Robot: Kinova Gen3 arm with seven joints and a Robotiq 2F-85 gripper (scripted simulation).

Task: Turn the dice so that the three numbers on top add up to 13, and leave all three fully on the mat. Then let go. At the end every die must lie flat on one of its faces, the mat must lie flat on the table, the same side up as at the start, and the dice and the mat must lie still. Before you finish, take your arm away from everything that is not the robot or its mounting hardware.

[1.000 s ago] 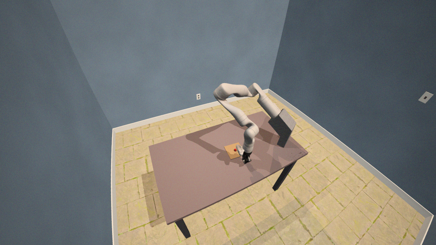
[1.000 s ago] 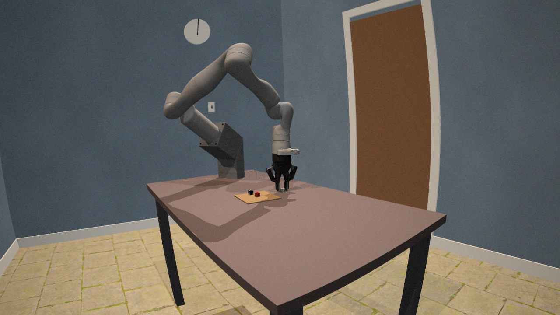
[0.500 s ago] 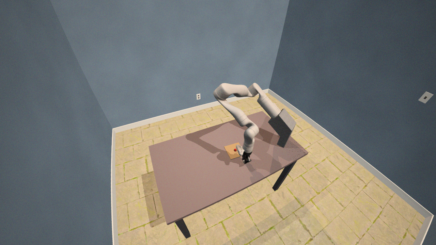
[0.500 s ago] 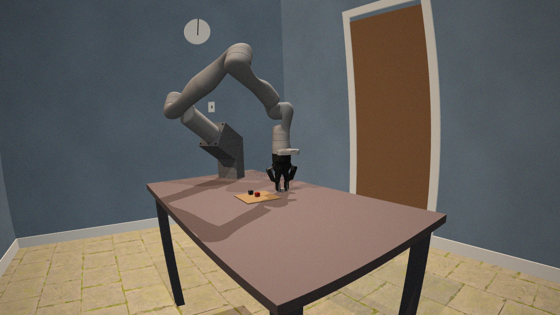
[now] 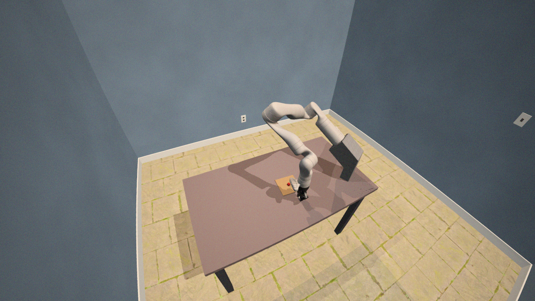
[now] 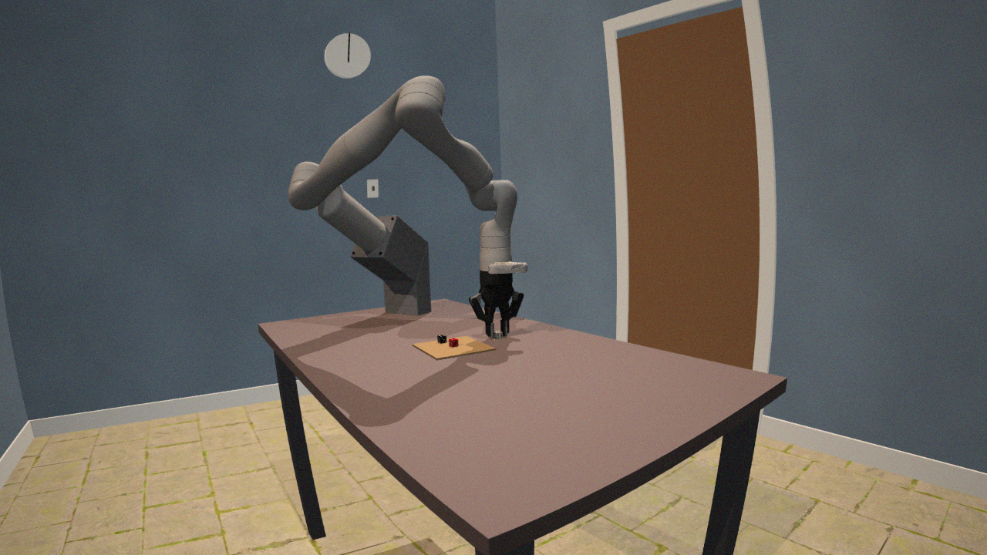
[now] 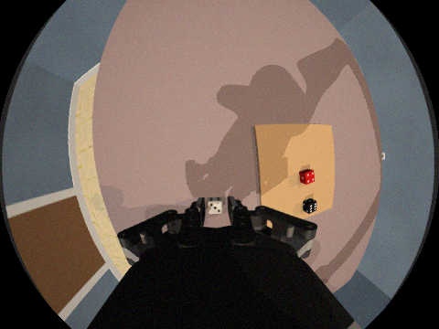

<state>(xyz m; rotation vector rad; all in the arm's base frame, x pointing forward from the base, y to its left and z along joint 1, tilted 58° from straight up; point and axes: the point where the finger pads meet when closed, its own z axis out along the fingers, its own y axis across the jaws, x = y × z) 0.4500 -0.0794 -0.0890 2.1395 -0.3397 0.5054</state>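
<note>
My gripper is now 120 mm to the left of the red die, 30 mm past it and 10 mm above it. From my hand the other things lie so: tan mat: 130 mm to the right, 30 mm behind, 20 mm below.
</note>
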